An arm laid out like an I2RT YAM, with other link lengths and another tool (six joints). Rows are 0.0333 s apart.
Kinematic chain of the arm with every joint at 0, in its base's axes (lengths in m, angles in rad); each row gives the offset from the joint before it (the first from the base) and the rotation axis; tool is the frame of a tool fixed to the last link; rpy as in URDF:
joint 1: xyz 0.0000 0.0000 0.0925 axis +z
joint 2: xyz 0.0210 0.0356 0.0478 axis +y
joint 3: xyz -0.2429 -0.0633 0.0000 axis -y
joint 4: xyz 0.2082 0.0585 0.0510 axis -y
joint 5: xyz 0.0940 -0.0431 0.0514 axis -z
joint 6: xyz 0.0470 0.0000 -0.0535 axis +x
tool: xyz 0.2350 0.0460 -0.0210 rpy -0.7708 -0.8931 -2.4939
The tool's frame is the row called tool.
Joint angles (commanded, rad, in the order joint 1, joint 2, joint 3, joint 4, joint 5, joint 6), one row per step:
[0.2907 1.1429 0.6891 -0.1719 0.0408 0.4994]
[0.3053 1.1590 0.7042 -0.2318 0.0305 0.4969]
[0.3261 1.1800 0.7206 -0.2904 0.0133 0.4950]
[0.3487 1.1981 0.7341 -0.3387 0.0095 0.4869]
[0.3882 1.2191 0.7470 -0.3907 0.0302 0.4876]
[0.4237 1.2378 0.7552 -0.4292 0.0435 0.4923]
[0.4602 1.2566 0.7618 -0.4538 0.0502 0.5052]
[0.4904 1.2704 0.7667 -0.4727 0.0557 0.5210]
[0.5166 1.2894 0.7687 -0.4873 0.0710 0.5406]
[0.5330 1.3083 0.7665 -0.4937 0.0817 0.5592]
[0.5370 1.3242 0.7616 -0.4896 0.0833 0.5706]
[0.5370 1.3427 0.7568 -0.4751 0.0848 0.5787]
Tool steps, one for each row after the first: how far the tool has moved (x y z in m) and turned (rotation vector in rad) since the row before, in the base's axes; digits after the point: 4 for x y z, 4 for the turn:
[-0.0135 0.0055 -0.0167 -0.0138 0.0596 0.0243]
[-0.0160 0.0091 -0.0165 -0.0102 0.0632 0.0350]
[-0.0140 0.0060 -0.0137 -0.0205 0.0490 0.0310]
[-0.0157 0.0045 -0.0158 -0.0355 0.0507 0.0250]
[-0.0141 0.0048 -0.0126 -0.0260 0.0420 0.0235]
[-0.0120 0.0074 -0.0092 -0.0134 0.0337 0.0222]
[-0.0096 0.0059 -0.0066 -0.0083 0.0260 0.0141]
[-0.0077 0.0017 -0.0087 -0.0165 0.0256 0.0015]
[-0.0057 -0.0001 -0.0084 -0.0126 0.0228 -0.0050]
[-0.0027 -0.0006 -0.0063 -0.0043 0.0158 -0.0066]
[0.0004 -0.0003 -0.0052 -0.0019 0.0083 -0.0078]

